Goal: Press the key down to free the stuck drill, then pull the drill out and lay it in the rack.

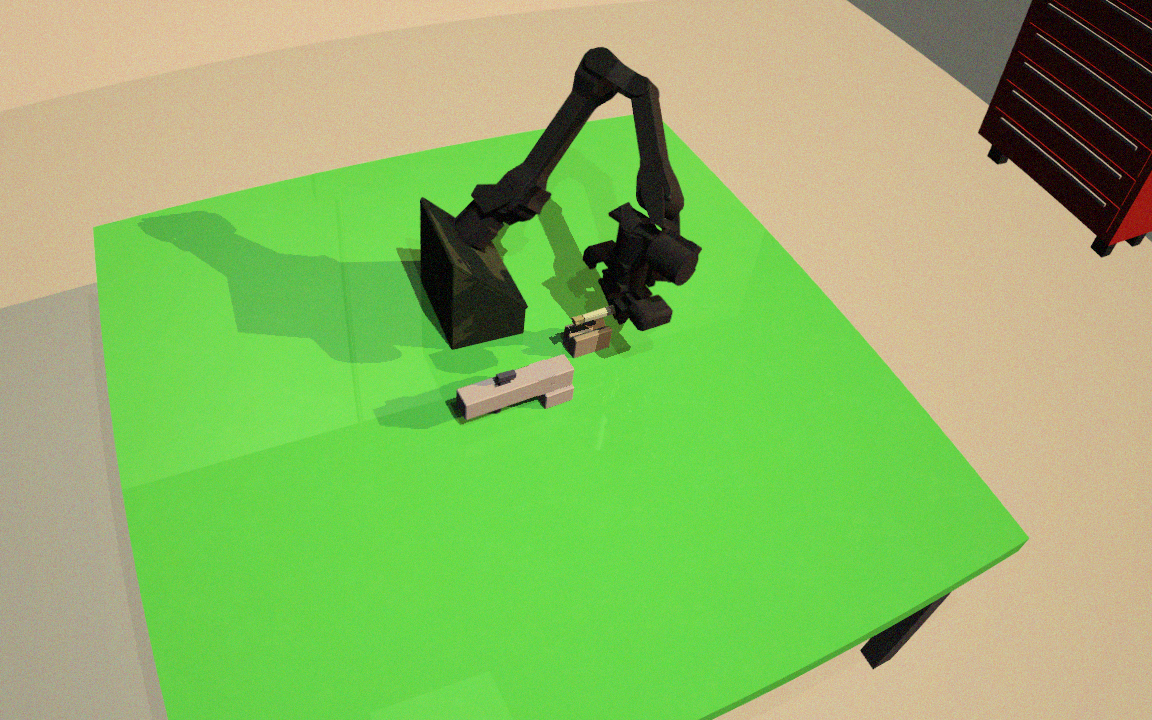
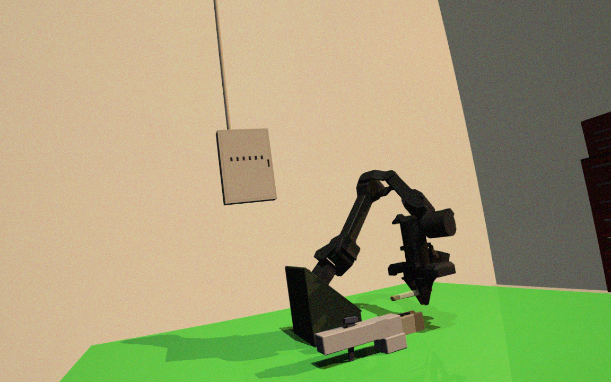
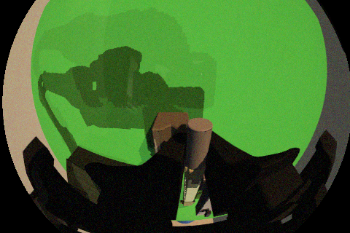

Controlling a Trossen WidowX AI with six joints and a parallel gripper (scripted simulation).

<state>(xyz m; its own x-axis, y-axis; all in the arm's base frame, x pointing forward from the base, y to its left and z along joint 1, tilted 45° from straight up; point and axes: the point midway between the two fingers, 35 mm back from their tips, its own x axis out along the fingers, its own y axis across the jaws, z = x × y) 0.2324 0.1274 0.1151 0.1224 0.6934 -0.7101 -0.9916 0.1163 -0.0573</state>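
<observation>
Right now the drill is 4 cm to the right of my gripper tip and 3 cm above it. The rest, counted from my gripper tip: grey block 5 cm ahead, 21 cm to the right, 2 cm below; dark key 4 cm ahead, 24 cm to the right; brown rack 2 cm behind, 4 cm to the right, 4 cm below.
</observation>
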